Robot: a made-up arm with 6 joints. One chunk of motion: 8 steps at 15 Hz.
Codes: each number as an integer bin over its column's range. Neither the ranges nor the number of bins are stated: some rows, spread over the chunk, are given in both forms.
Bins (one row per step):
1: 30 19 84 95 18 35
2: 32 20 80 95 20 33
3: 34 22 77 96 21 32
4: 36 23 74 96 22 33
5: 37 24 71 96 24 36
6: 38 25 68 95 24 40
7: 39 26 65 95 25 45
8: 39 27 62 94 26 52
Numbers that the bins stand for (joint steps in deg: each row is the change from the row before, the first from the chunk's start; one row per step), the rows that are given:
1: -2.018 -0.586 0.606 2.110 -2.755 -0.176
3: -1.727 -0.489 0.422 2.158 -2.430 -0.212
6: -1.436 -0.392 0.186 2.110 -2.106 -0.115
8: -1.364 -0.327 0.028 2.063 -1.890 0.030
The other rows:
2: -1.873 -0.554 0.501 2.110 -2.538 -0.200
4: -1.582 -0.457 0.343 2.158 -2.322 -0.200
5: -1.509 -0.424 0.265 2.158 -2.106 -0.164
7: -1.364 -0.360 0.107 2.110 -1.998 -0.055

